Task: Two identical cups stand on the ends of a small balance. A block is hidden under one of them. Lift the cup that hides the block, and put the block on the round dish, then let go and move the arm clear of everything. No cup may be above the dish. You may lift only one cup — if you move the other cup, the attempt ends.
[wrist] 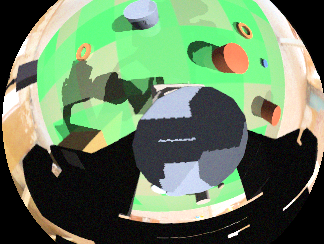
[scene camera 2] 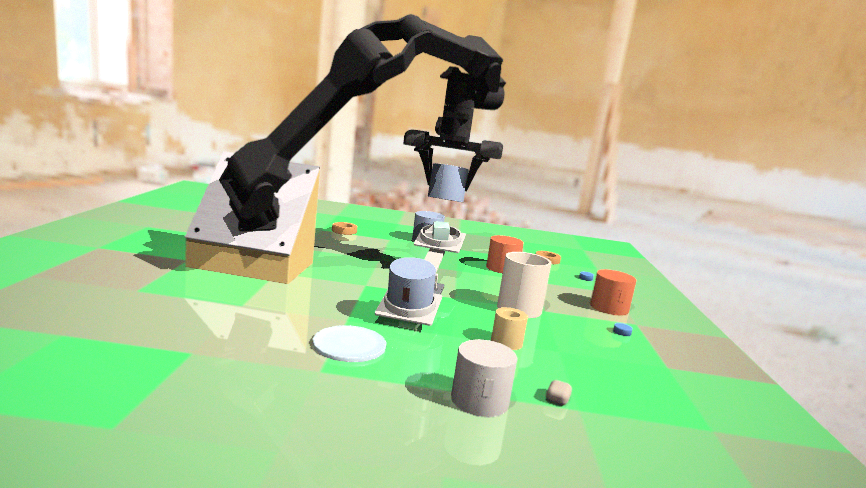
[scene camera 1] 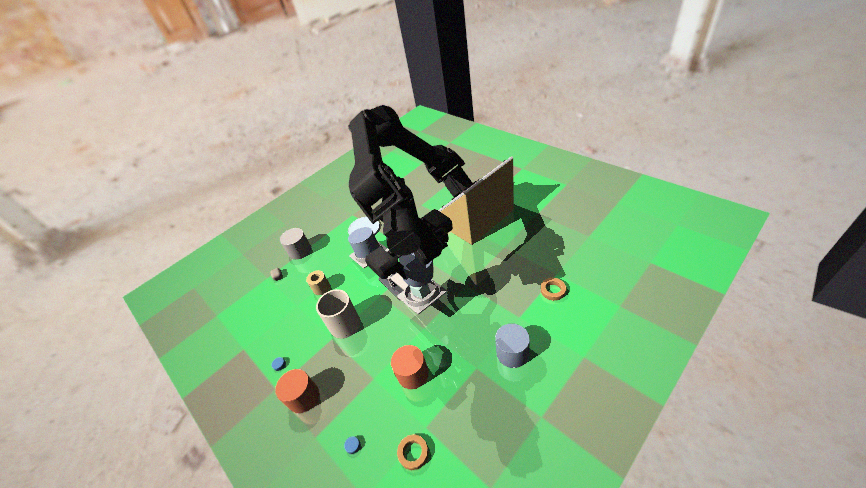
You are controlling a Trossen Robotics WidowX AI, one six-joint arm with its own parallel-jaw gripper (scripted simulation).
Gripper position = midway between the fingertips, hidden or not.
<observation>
I see my gripper (scene camera 2: 447, 188) and a round pale dish (scene camera 2: 347, 343).
My gripper shows as well in the wrist view (wrist: 186, 129) and in scene camera 1 (scene camera 1: 417, 268).
</observation>
